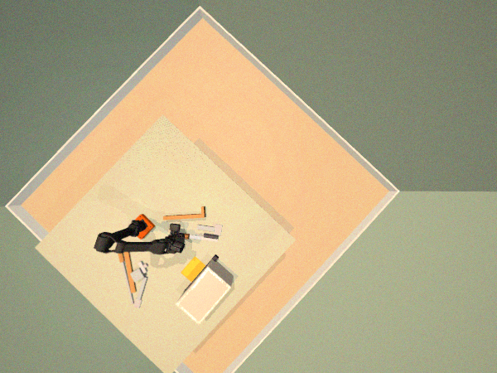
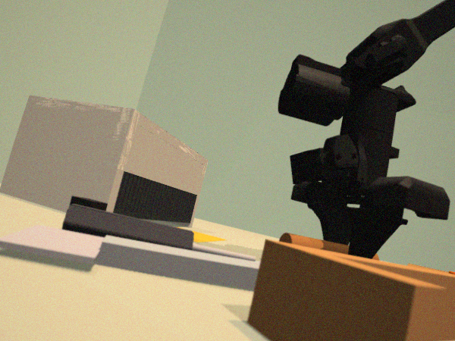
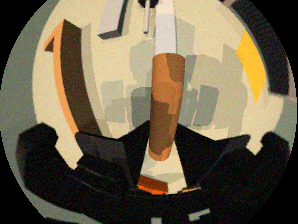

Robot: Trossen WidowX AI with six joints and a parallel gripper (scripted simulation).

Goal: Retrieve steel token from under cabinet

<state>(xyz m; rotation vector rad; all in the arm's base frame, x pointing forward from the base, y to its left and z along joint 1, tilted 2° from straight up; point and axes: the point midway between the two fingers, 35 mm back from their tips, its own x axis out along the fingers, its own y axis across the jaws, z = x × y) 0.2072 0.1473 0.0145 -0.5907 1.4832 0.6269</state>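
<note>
The dark screwdriver is 12 cm ahead of my gripper tip and 15 cm to the left of it. Also, from my gripper tip: token: 39 cm ahead, 1 cm to the right, 1 cm below; then orange stick: 1 cm behind, 42 cm to the right.
</note>
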